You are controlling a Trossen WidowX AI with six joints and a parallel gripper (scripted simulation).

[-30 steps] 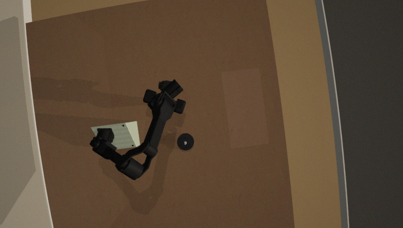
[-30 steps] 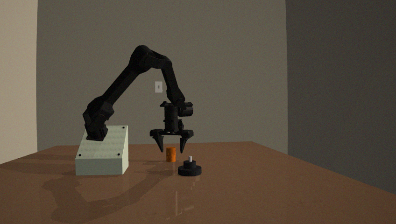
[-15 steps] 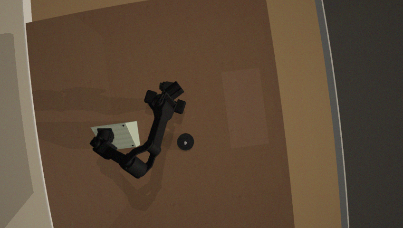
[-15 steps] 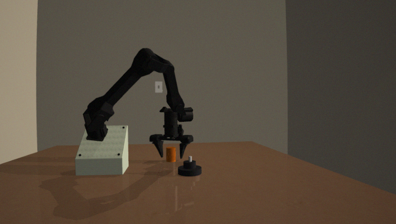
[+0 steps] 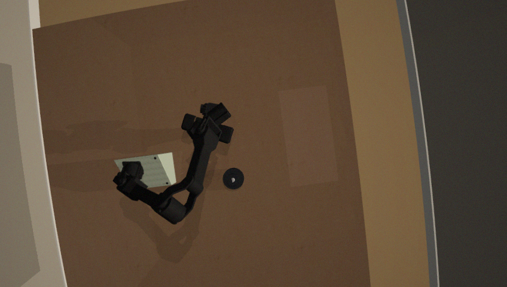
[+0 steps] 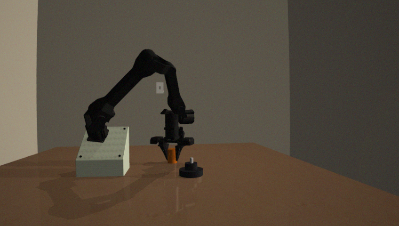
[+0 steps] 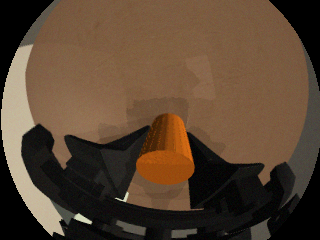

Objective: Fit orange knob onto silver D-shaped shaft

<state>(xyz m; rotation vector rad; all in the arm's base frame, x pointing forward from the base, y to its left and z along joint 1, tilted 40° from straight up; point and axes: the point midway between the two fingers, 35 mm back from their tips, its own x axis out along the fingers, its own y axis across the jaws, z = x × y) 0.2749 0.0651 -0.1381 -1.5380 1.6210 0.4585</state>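
My gripper tip is now 9 cm short of the black round pedestal, 20 cm to the left of it and 2 cm below it. From my gripper tip the other things lie so: orange knob: 3 cm above.
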